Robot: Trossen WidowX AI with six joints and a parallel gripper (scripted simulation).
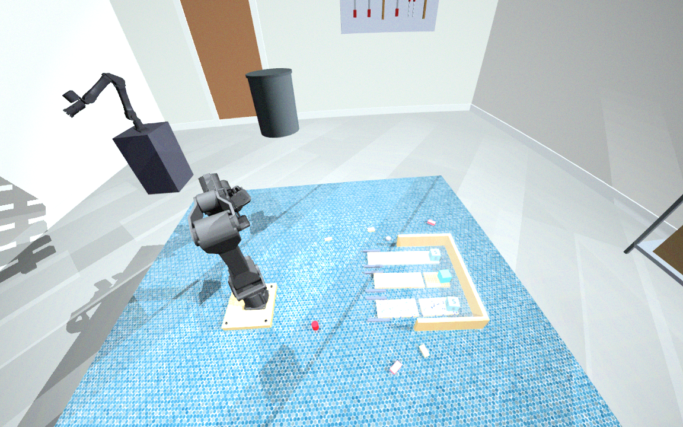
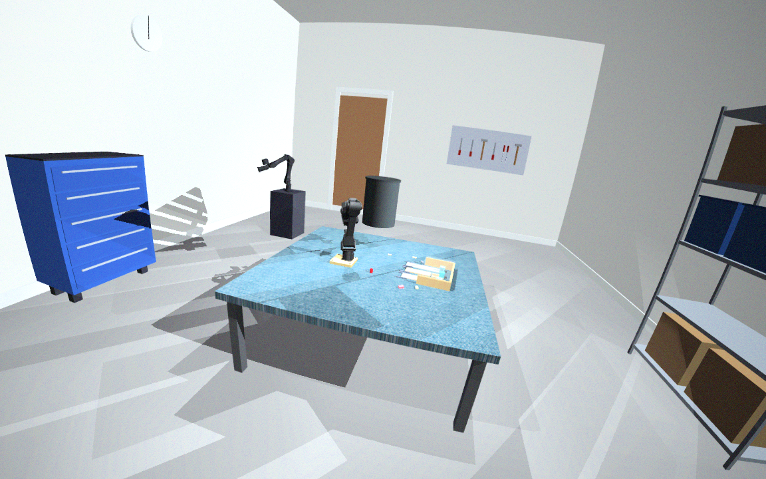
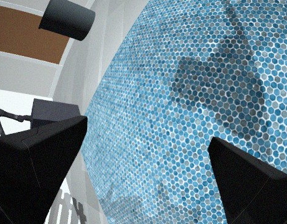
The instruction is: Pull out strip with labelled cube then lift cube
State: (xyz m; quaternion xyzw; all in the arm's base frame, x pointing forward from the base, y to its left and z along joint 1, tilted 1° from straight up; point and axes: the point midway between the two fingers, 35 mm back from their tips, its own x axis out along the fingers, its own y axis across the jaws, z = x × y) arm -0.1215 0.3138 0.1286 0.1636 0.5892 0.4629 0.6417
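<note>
The tan strip lies 57 cm ahead of my gripper tip, 30 cm to the right of it and 12 cm below it. From my gripper tip the other things lie so: red piece: 31 cm ahead, 43 cm to the right, 11 cm below.
</note>
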